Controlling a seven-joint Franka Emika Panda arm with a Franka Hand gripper.
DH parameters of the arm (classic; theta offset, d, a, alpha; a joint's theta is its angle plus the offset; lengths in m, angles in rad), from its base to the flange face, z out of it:
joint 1: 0 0.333 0 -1.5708
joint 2: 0 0 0 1.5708
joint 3: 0 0.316 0.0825 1.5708
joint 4: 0 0 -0.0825 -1.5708
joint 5: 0 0.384 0 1.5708
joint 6: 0 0 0.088 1.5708
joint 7: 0 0.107 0 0
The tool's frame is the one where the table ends.
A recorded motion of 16 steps. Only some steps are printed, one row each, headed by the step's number.
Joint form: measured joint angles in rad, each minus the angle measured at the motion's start. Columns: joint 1, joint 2, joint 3, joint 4, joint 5, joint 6, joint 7.
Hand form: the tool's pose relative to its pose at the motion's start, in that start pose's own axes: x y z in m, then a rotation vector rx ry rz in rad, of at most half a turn. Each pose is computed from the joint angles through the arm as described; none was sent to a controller.
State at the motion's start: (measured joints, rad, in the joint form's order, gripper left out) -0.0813 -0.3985 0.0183 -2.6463 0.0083 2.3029 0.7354
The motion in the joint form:
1: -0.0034 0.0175 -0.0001 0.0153 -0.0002 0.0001 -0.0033
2: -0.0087 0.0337 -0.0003 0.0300 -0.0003 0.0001 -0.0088
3: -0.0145 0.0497 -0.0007 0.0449 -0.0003 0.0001 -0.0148
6: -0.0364 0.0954 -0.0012 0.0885 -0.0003 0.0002 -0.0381
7: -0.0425 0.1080 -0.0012 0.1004 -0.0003 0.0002 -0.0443
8: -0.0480 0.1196 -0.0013 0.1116 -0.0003 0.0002 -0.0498
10: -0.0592 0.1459 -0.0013 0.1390 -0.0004 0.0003 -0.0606
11: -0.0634 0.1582 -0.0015 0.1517 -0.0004 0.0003 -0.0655
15: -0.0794 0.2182 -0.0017 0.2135 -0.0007 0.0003 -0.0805
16: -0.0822 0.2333 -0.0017 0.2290 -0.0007 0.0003 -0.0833
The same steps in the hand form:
1: 0.0047 -0.0024 0.0005 -0.0014 -0.0016 0.0000
2: 0.0097 -0.0040 0.0008 -0.0024 -0.0027 -0.0002
3: 0.0150 -0.0054 0.0010 -0.0031 -0.0035 -0.0001
6: 0.0319 -0.0077 0.0017 -0.0045 -0.0049 -0.0013
7: 0.0366 -0.0082 0.0020 -0.0050 -0.0054 -0.0014
8: 0.0410 -0.0087 0.0023 -0.0053 -0.0057 -0.0014
10: 0.0510 -0.0106 0.0022 -0.0047 -0.0046 -0.0012
11: 0.0554 -0.0117 0.0023 -0.0044 -0.0043 -0.0017
15: 0.0757 -0.0183 0.0034 -0.0032 -0.0029 -0.0009
16: 0.0805 -0.0203 0.0039 -0.0029 -0.0026 -0.0009

